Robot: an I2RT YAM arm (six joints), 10 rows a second.
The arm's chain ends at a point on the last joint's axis. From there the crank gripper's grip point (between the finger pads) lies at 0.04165 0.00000 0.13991 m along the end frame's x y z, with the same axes.
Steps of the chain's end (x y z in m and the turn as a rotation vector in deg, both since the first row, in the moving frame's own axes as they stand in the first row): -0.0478, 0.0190, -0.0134, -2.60, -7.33, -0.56; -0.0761, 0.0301, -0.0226, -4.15, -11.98, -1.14; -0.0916, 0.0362, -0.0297, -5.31, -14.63, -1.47; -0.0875, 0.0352, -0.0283, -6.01, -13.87, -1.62; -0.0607, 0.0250, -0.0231, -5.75, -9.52, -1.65; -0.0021, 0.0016, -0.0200, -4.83, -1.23, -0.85; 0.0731, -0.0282, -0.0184, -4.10, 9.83, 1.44
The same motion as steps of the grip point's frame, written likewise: -0.0660, 0.0251, -0.0094, -2.60, -7.33, -0.56; -0.1059, 0.0399, -0.0173, -4.15, -11.98, -1.14; -0.1281, 0.0489, -0.0243, -5.31, -14.63, -1.47; -0.1220, 0.0495, -0.0231, -6.01, -13.87, -1.62; -0.0842, 0.0384, -0.0188, -5.75, -9.52, -1.65; -0.0050, 0.0128, -0.0196, -4.83, -1.23, -0.85; 0.0962, -0.0172, -0.0280, -4.10, 9.83, 1.44
